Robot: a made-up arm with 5 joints.
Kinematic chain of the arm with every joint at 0, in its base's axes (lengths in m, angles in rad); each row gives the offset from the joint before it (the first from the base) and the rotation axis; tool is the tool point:
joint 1: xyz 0 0 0.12 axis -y
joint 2: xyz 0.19 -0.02 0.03 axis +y
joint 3: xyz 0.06 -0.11 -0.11 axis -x
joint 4: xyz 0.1 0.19 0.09 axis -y
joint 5: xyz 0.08 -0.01 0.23 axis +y
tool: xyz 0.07 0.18 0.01
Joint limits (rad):
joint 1: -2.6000..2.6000
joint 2: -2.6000..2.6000
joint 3: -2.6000..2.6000
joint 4: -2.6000..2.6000
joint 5: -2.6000..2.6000
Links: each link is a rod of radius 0.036 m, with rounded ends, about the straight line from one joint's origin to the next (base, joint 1, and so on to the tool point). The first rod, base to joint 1, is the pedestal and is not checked.
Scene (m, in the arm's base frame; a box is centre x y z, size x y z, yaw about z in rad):
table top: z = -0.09
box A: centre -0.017 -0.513 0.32 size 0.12 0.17 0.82 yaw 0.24
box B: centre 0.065 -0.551 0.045 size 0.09 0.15 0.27 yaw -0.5
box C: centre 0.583 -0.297 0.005 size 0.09 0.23 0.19 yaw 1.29
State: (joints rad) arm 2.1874 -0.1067 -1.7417 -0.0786 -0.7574
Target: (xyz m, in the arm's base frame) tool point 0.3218 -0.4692 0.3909
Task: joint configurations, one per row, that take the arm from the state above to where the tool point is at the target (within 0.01 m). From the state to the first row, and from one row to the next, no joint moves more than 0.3 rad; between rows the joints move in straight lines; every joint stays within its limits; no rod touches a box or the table.
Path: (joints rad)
1: 2.2463 0.1805 -1.6630 -0.1196 -0.7143
2: 2.3053 0.4677 -1.5843 -0.1607 -0.6713
3: 2.3642 0.7550 -1.5056 -0.2017 -0.6282
4: 2.4232 1.0422 -1.4268 -0.2427 -0.5852
5: 2.4821 1.3294 -1.3481 -0.2837 -0.5421
6: 2.5411 1.6166 -1.2694 -0.3248 -0.4991
7: 2.6000 1.9038 -1.1907 -0.3658 -0.4560
8: 2.4141 1.9622 -1.4598 -0.4579 -0.3872
9: 2.2281 2.0205 -1.7290 -0.5499 -0.3183
10: 2.0422 2.0788 -1.9981 -0.6419 -0.2495

